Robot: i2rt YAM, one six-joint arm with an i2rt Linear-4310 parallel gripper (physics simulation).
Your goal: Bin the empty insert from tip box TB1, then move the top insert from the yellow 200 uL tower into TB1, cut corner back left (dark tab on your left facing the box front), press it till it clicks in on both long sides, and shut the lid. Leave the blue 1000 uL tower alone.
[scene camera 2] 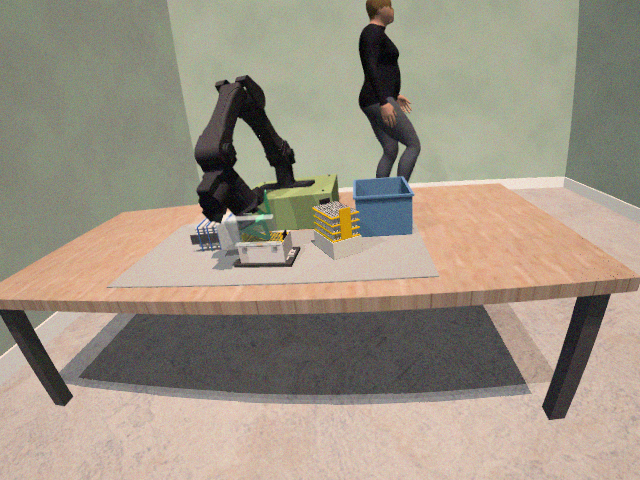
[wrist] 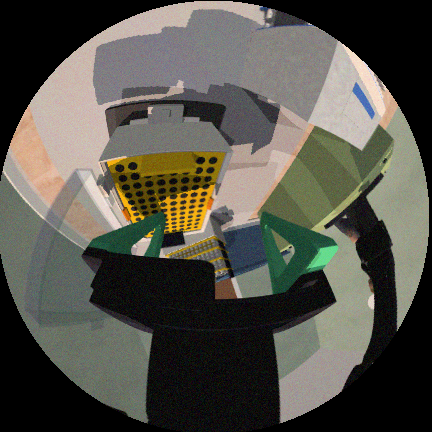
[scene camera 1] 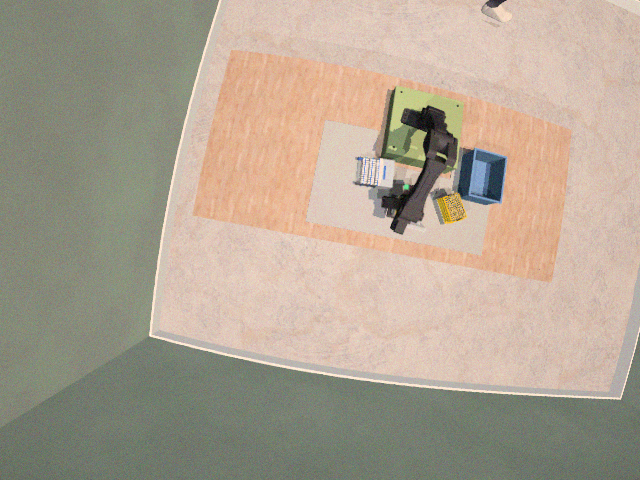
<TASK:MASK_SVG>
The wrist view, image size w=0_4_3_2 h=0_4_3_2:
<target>gripper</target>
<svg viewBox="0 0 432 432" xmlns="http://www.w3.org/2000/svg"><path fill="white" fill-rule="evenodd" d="M91 239L81 254L82 259L95 273L90 284L93 291L89 302L105 313L134 328L152 333L145 404L148 424L184 432L242 432L271 426L280 422L279 383L273 333L293 327L336 302L332 289L322 270L337 251L338 245L333 238L262 211L259 224L268 264L272 294L215 299L214 265L211 262L202 259L159 257L165 228L165 218L162 211ZM271 229L294 247L294 253L287 265L275 243ZM154 229L144 255L132 255L131 246Z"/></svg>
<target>yellow insert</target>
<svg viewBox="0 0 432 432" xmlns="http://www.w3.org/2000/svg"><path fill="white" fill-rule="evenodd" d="M225 152L165 152L119 158L106 162L115 187L132 223L159 211L163 212L165 228L161 248L185 244L182 231L200 229Z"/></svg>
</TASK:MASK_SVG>
